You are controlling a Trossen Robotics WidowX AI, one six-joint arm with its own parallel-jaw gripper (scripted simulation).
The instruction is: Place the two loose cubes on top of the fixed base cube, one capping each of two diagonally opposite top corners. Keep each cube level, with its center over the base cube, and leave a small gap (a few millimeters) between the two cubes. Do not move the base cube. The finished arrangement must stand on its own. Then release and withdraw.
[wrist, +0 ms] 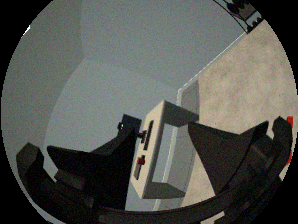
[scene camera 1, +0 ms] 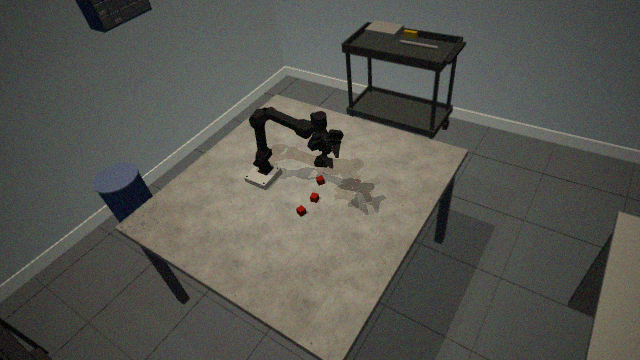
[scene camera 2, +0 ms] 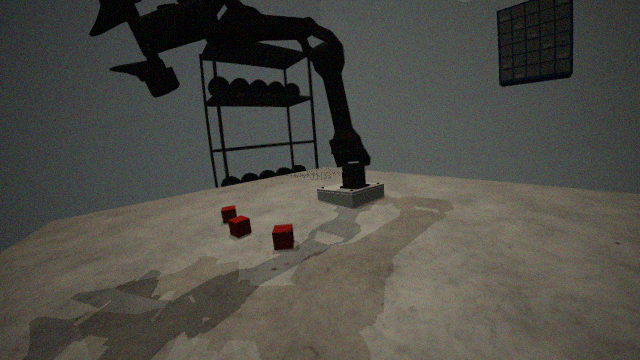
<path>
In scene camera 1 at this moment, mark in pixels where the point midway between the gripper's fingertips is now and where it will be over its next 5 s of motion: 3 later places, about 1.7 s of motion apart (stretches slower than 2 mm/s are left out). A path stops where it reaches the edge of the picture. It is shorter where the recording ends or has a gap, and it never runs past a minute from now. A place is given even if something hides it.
The gripper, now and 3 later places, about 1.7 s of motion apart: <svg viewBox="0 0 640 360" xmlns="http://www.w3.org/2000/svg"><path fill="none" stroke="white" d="M334 163L313 190L314 196L317 178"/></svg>
</path>
